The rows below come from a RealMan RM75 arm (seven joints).
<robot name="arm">
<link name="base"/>
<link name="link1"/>
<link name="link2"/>
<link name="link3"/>
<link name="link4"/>
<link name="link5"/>
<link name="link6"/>
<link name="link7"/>
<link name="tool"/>
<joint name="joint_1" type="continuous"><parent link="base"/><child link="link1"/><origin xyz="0 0 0.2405" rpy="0 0 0"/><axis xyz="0 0 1"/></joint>
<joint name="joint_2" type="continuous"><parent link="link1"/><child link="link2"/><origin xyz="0 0 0" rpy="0 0 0"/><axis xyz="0 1 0"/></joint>
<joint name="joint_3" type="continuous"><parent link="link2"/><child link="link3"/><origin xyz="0 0 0.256" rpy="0 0 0"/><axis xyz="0 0 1"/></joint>
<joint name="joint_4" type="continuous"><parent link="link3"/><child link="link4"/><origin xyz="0 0 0" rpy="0 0 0"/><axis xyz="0 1 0"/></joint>
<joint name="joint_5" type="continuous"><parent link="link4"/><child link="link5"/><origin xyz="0 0 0.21" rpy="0 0 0"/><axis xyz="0 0 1"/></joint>
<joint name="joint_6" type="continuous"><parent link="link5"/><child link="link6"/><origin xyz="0 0 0" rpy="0 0 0"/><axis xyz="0 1 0"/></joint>
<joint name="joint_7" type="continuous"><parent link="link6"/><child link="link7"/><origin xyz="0 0 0.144" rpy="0 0 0"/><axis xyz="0 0 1"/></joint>
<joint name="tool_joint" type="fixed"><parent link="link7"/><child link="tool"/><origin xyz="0 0 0" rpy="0 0 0"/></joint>
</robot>
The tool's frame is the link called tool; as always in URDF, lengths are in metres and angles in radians. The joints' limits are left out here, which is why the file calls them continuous.
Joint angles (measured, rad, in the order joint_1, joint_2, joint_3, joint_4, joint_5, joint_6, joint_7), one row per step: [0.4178 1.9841 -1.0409 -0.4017 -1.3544 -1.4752 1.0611]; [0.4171 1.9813 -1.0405 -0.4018 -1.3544 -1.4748 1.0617]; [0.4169 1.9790 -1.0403 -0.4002 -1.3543 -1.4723 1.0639]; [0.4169 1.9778 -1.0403 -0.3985 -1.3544 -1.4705 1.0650]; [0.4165 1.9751 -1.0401 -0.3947 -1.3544 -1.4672 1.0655]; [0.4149 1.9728 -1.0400 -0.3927 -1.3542 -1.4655 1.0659]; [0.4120 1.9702 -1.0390 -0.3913 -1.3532 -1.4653 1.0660]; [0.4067 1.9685 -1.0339 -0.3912 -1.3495 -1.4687 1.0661]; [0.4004 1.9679 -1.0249 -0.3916 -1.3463 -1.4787 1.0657]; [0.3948 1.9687 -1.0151 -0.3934 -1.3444 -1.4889 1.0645]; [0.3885 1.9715 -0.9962 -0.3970 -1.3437 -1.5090 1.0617]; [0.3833 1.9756 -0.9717 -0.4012 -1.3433 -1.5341 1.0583]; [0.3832 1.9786 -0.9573 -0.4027 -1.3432 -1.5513 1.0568]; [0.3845 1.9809 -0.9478 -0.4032 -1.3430 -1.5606 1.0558]
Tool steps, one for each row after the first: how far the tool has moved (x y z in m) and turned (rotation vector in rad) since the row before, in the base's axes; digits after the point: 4 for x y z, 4 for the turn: [0.0009 0.0002 0.0012 0.0013 -0.0024 -0.0015]; [0.0010 0.0002 0.0007 0.0000 -0.0017 -0.0049]; [0.0007 0.0001 0.0002 -0.0004 -0.0011 -0.0034]; [0.0016 0.0000 0.0005 0.0002 -0.0028 -0.0063]; [0.0014 -0.0003 0.0006 0.0005 -0.0020 -0.0048]; [0.0017 -0.0006 0.0011 0.0019 -0.0009 -0.0048]; [0.0016 -0.0010 0.0019 0.0064 0.0048 -0.0056]; [0.0011 -0.0016 0.0022 0.0072 0.0102 -0.0023]; [0.0005 -0.0015 0.0019 0.0076 0.0100 0.0002]; [-0.0006 -0.0019 0.0028 0.0124 0.0180 0.0062]; [-0.0015 -0.0018 0.0034 0.0159 0.0227 0.0100]; [-0.0020 -0.0006 0.0017 0.0077 0.0156 0.0098]; [-0.0015 0.0001 0.0009 0.0055 0.0097 0.0059]
